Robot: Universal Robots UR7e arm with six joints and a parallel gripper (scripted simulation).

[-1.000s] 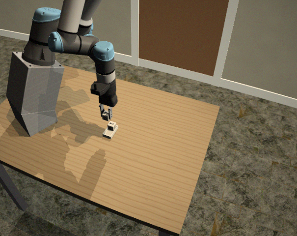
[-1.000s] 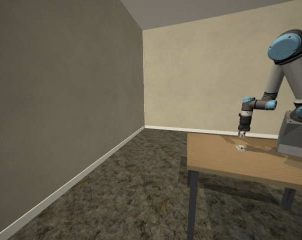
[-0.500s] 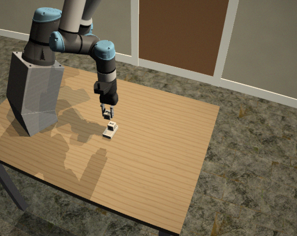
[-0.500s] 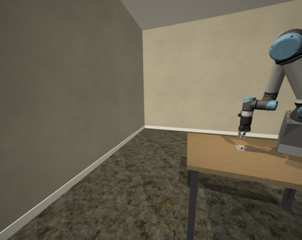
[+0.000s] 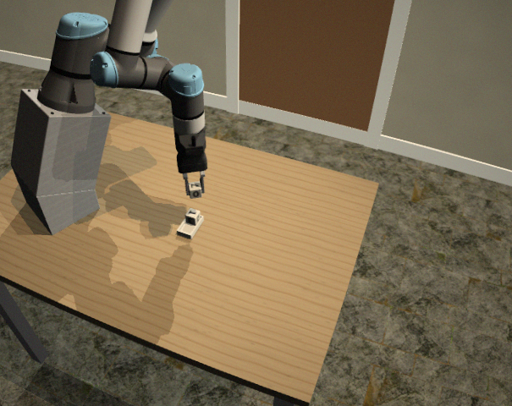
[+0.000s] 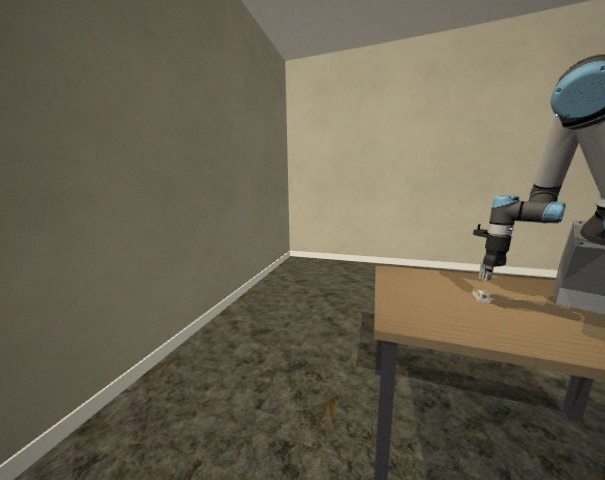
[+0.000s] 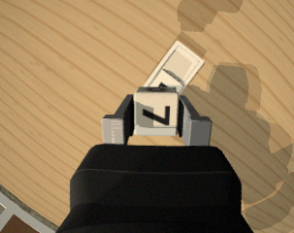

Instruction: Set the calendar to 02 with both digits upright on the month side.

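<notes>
Now: hand 1 cm past the calendar tray, 3 cm to the left of it and 12 cm above it. The rest, counted from my hand: digit cube (1 cm below).
</notes>
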